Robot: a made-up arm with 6 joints. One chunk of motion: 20 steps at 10 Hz.
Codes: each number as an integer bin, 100 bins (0 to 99) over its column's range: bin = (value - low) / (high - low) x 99, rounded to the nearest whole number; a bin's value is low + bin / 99 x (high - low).
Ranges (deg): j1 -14..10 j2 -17..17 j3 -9..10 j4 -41..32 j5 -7..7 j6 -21..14
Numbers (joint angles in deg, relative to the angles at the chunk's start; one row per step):
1: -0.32 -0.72 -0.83 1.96 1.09 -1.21
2: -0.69 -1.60 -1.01 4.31 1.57 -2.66
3: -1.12 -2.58 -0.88 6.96 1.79 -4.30
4: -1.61 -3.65 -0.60 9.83 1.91 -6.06
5: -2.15 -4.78 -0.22 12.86 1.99 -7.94
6: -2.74 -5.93 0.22 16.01 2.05 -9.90
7: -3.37 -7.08 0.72 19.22 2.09 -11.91
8: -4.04 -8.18 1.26 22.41 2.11 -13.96
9: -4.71 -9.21 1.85 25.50 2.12 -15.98
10: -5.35 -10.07 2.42 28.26 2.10 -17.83
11: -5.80 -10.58 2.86 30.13 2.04 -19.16
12: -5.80 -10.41 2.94 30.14 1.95 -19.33
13: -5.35 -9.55 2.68 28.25 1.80 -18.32
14: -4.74 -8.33 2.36 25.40 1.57 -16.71
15: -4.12 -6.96 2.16 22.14 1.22 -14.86
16: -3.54 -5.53 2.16 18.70 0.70 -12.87
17: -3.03 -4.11 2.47 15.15 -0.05 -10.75
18: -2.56 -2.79 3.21 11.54 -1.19 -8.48
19: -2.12 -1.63 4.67 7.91 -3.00 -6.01
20: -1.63 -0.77 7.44 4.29 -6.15 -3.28
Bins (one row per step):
1: 56 47 43 58 57 56
2: 55 45 42 61 61 52
3: 53 42 42 65 62 47
4: 51 39 44 69 63 42
5: 49 36 46 73 64 37
6: 46 32 48 77 64 31
7: 44 29 51 82 64 26
8: 41 26 53 86 64 20
9: 38 23 57 90 64 14
10: 36 20 60 94 64 9
11: 34 19 62 96 64 5
12: 34 19 62 96 63 5
13: 36 22 61 94 62 8
14: 38 25 59 90 61 12
15: 41 29 58 86 58 17
16: 43 33 58 81 54 23
17: 45 38 60 76 49 29
18: 47 41 64 71 41 35
19: 49 45 71 66 28 42
20: 51 47 86 61 6 50

